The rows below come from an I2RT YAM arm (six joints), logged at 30 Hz.
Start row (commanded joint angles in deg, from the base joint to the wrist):
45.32, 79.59, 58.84, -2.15, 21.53, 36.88
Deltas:
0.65, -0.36, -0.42, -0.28, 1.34, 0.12
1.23, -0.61, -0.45, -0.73, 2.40, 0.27
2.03, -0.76, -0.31, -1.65, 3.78, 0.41
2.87, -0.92, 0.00, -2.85, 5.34, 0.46
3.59, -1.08, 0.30, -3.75, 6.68, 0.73
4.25, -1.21, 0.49, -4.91, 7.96, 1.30
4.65, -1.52, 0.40, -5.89, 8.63, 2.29
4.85, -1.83, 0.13, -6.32, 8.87, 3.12
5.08, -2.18, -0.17, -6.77, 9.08, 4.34
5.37, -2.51, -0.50, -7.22, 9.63, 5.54
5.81, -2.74, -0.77, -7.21, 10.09, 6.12
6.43, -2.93, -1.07, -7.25, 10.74, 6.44
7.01, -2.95, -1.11, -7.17, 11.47, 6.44
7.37, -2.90, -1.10, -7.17, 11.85, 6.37
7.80, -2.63, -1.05, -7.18, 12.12, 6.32
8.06, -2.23, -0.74, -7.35, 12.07, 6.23
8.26, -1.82, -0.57, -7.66, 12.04, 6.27
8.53, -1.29, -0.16, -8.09, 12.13, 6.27
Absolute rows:
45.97, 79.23, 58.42, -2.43, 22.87, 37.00
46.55, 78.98, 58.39, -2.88, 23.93, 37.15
47.35, 78.83, 58.53, -3.80, 25.31, 37.29
48.19, 78.67, 58.84, -5.00, 26.87, 37.34
48.91, 78.51, 59.14, -5.90, 28.21, 37.61
49.57, 78.38, 59.33, -7.06, 29.49, 38.18
49.97, 78.07, 59.24, -8.04, 30.16, 39.17
50.17, 77.76, 58.97, -8.47, 30.40, 40.00
50.40, 77.41, 58.67, -8.92, 30.61, 41.22
50.69, 77.08, 58.34, -9.37, 31.16, 42.42
51.13, 76.85, 58.07, -9.36, 31.62, 43.00
51.75, 76.66, 57.77, -9.40, 32.27, 43.32
52.33, 76.64, 57.73, -9.32, 33.00, 43.32
52.69, 76.69, 57.74, -9.32, 33.38, 43.25
53.12, 76.96, 57.79, -9.33, 33.65, 43.20
53.38, 77.36, 58.10, -9.50, 33.60, 43.11
53.58, 77.77, 58.27, -9.81, 33.57, 43.15
53.85, 78.30, 58.68, -10.24, 33.66, 43.15

